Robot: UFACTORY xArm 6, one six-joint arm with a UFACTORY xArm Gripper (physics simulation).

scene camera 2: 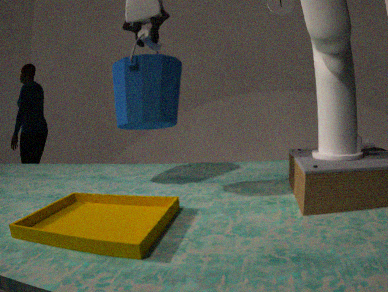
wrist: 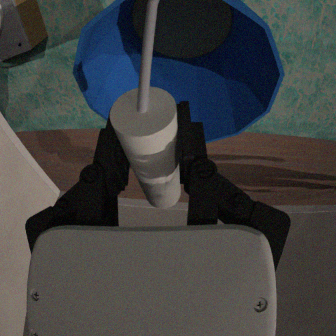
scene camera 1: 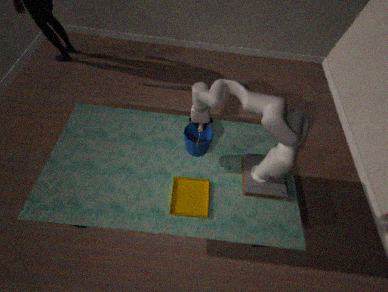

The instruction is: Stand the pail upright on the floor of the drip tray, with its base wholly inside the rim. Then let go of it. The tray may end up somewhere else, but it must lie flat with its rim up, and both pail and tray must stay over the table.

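Pixels of known places: gripper, fingertip midpoint: [scene camera 2: 147, 44] [scene camera 1: 200, 128]; arm's base at its link origin: [scene camera 2: 337, 156] [scene camera 1: 260, 173].
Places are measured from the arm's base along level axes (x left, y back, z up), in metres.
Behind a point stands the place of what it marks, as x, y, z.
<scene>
The blue pail [scene camera 1: 196, 145] {-0.057, -0.452, 0.234} [scene camera 2: 147, 92] {-0.064, -0.415, 0.150} [wrist: 215, 95] hangs upright or nearly so in the air above the table; in scene camera 2 its base is clear of the surface, with its shadow below. My gripper [scene camera 1: 200, 126] {-0.141, -0.432, 0.284} [scene camera 2: 148, 39] {-0.141, -0.432, 0.284} [wrist: 152, 119] is shut on the pale grip of the pail's handle, above the pail's opening. The yellow drip tray [scene camera 1: 190, 198] {0.172, -0.461, -0.075} [scene camera 2: 102, 220] {0.151, -0.458, -0.076} lies flat on the table with its rim up, apart from the pail, nearer the front edge. The tray does not show in the wrist view.
The table [scene camera 1: 115, 170] {0.005, -0.985, -0.080} [scene camera 2: 240, 240] {0.218, -0.221, -0.080} has a mottled green top. The arm's base block [scene camera 1: 265, 188] {0.100, 0.022, -0.001} [scene camera 2: 345, 190] {0.136, -0.028, -0.040} stands to the right of the tray and pail. A person [scene camera 1: 47, 22] [scene camera 2: 31, 115] stands on the floor beyond the table.
</scene>
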